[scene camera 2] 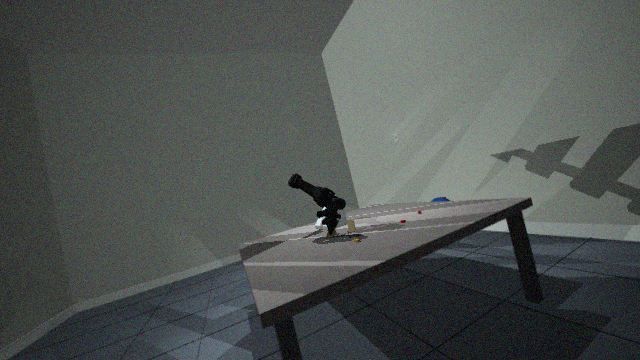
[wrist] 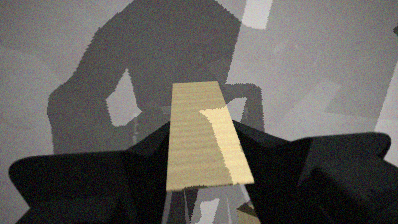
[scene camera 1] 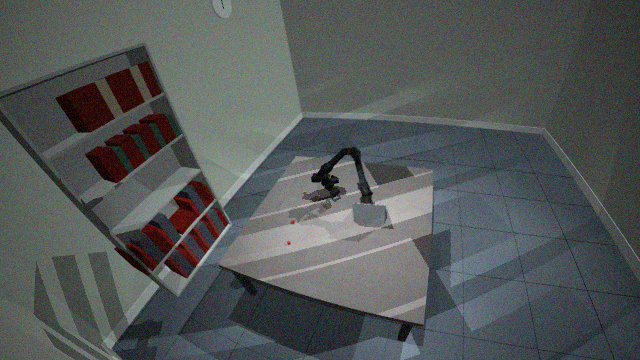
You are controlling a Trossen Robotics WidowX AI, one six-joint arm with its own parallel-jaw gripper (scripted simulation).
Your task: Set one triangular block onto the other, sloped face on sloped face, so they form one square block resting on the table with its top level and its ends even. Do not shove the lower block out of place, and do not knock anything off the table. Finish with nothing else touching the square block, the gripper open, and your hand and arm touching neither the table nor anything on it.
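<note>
Gripper (wrist: 199, 125) holding tan triangular block (wrist: 204, 152).
</note>
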